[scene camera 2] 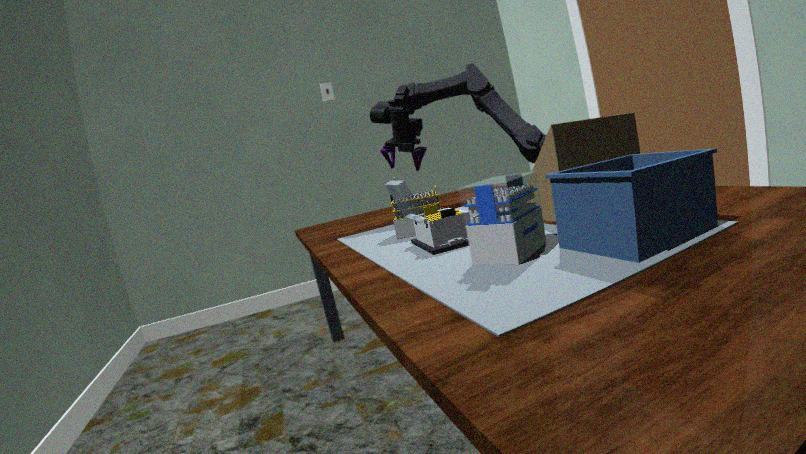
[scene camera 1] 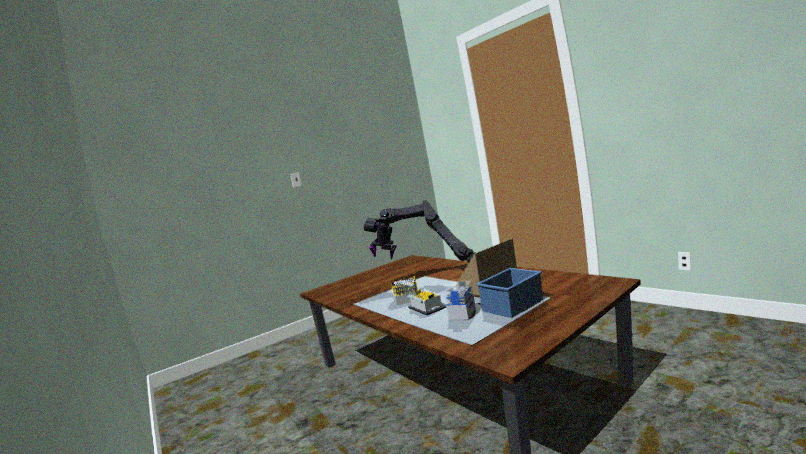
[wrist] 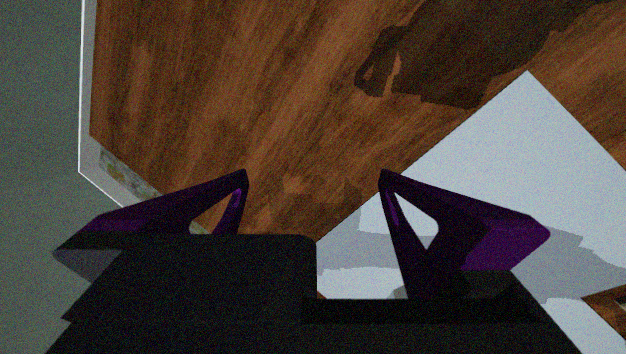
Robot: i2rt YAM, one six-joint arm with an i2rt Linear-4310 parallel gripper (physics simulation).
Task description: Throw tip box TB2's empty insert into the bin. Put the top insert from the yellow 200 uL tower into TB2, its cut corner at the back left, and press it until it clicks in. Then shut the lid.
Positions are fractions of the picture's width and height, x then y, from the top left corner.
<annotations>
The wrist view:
my gripper: 0.50, 0.50
grey mat: 0.83, 0.43
</annotations>
